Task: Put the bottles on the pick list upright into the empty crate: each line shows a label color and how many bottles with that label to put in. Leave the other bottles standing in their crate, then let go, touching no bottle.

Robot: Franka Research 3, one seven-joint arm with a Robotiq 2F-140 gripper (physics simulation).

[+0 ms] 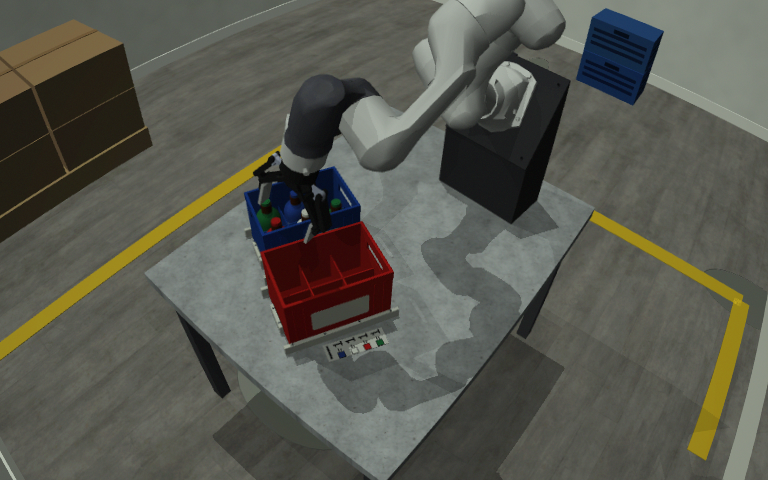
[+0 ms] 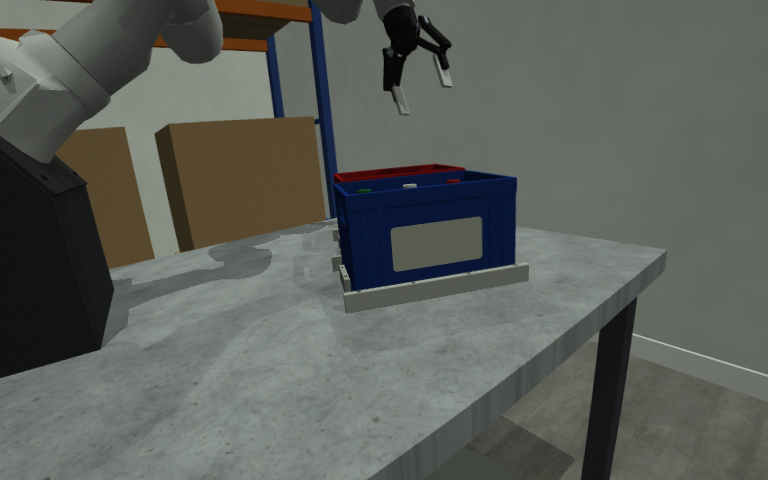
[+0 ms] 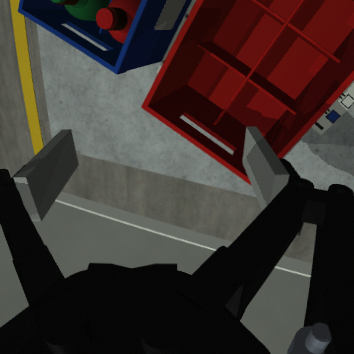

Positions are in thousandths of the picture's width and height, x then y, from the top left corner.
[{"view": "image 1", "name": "my gripper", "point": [372, 457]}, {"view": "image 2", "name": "my gripper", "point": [554, 211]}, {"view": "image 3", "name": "my gripper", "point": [448, 411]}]
